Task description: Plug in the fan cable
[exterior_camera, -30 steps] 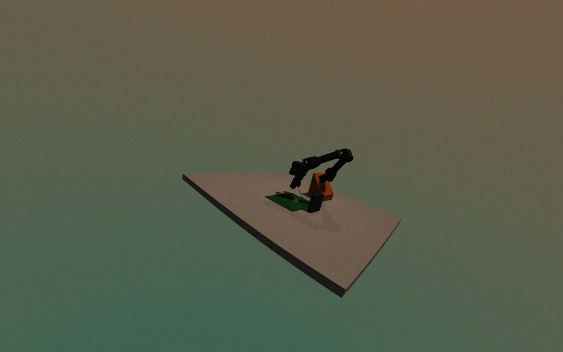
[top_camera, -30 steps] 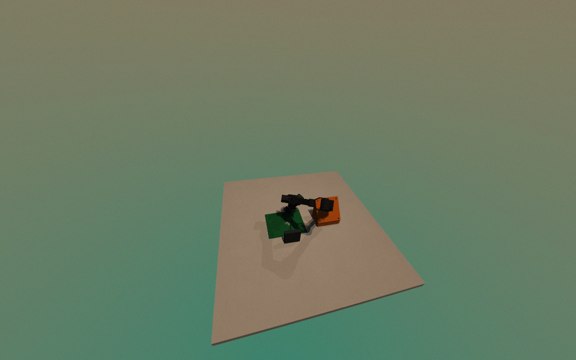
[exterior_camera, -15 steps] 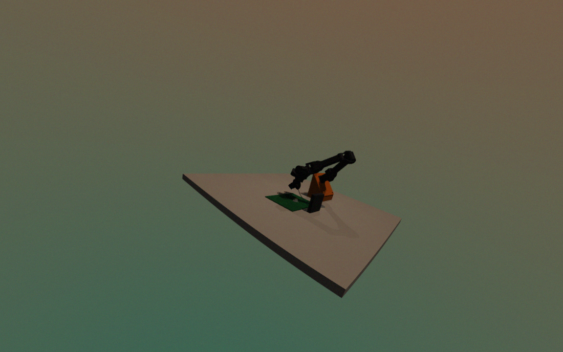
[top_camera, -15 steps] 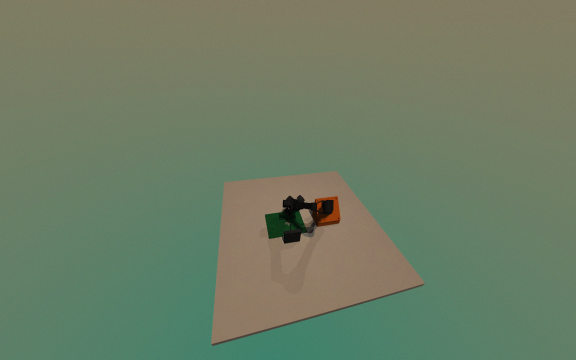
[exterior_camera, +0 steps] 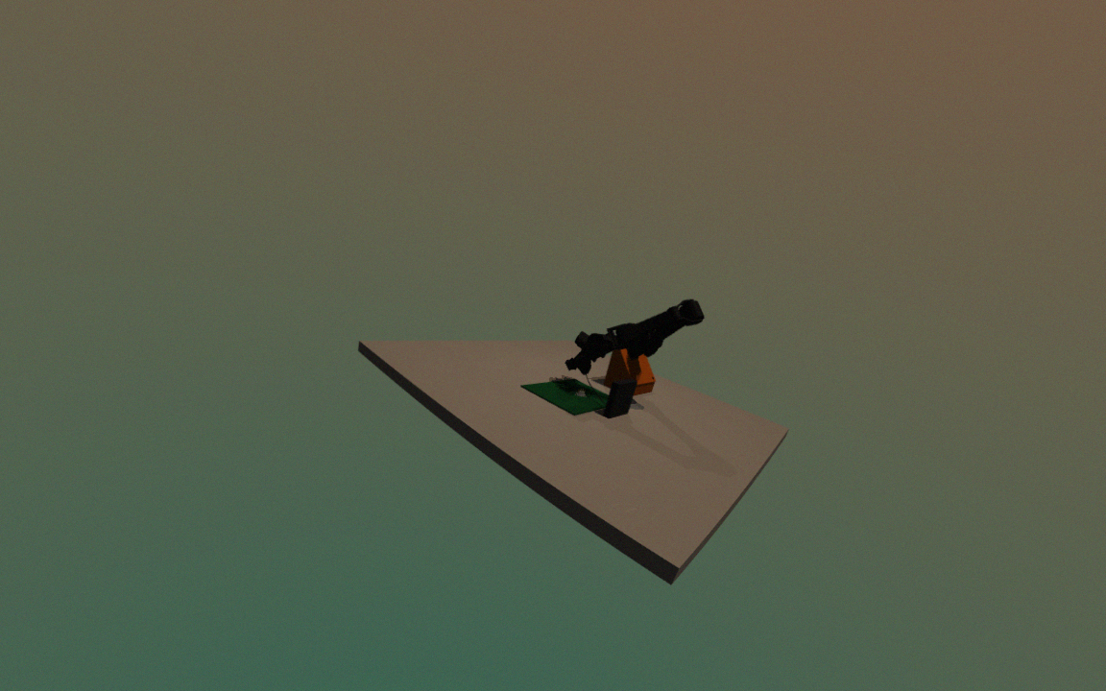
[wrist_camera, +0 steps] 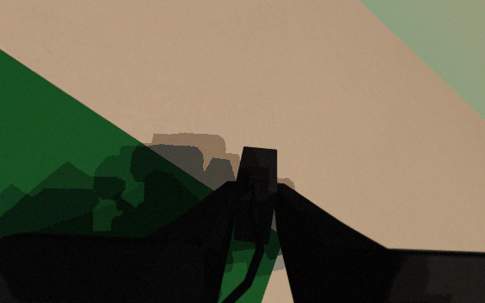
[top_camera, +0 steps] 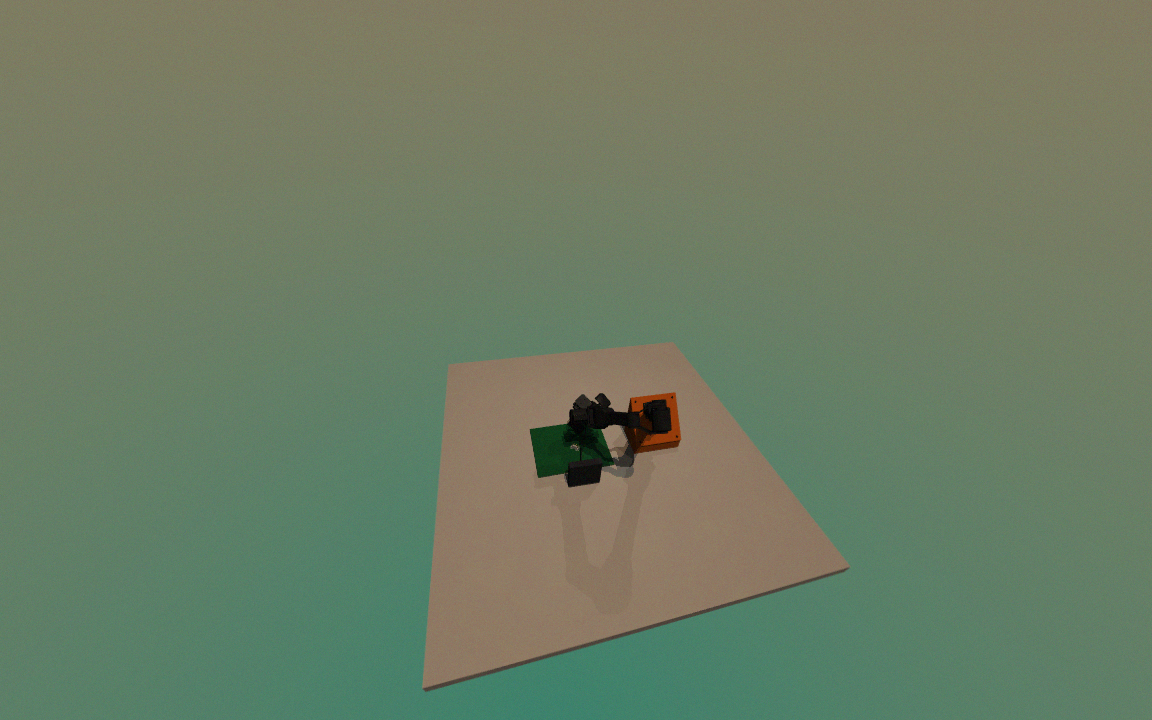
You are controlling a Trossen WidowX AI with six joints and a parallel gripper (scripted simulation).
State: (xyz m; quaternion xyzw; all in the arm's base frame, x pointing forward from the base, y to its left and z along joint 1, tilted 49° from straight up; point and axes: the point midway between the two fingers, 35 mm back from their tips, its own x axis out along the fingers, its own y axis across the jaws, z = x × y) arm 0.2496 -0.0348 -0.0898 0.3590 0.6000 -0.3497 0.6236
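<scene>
My gripper tip is now 12 cm to the right of the white four-pin fan header, 8 cm above it and 7 cm short of it. The rest, counted from my gripper tip: green board 10 cm to the left, 10 cm below, 9 cm ahead; black fan 27 cm to the left, 8 cm ahead, 2 cm below; black fan plug 1 cm below, 1 cm behind.
</scene>
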